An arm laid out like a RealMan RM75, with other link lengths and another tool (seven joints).
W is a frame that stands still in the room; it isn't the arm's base.
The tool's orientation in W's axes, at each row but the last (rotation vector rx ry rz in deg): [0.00, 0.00, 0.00]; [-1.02, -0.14, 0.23]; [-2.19, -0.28, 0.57]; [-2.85, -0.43, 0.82]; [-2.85, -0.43, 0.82]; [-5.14, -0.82, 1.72]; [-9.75, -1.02, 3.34]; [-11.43, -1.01, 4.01]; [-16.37, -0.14, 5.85]
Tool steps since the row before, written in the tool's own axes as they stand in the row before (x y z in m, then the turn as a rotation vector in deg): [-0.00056, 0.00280, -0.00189, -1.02, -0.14, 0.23]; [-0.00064, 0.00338, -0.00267, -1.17, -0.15, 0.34]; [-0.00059, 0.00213, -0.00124, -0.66, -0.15, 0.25]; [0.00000, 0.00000, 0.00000, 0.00, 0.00, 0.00]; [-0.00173, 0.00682, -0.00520, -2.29, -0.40, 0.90]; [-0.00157, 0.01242, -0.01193, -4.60, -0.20, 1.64]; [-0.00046, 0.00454, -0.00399, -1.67, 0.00, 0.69]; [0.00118, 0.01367, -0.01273, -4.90, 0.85, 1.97]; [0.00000, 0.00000, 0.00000, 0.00, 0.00, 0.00]
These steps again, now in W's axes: [-0.00056, 0.00280, -0.00189, -1.02, -0.14, 0.23]; [-0.00065, 0.00333, -0.00273, -1.17, -0.15, 0.34]; [-0.00060, 0.00208, -0.00132, -0.66, -0.15, 0.25]; [0.00000, 0.00000, 0.00000, 0.00, 0.00, 0.00]; [-0.00179, 0.00653, -0.00555, -2.29, -0.39, 0.90]; [-0.00175, 0.01125, -0.01302, -4.62, -0.19, 1.59]; [-0.00063, 0.00377, -0.00471, -1.68, 0.02, 0.66]; [0.00056, 0.01094, -0.01518, -4.99, 0.87, 1.71]; [0.00000, 0.00000, 0.00000, 0.00, 0.00, 0.00]
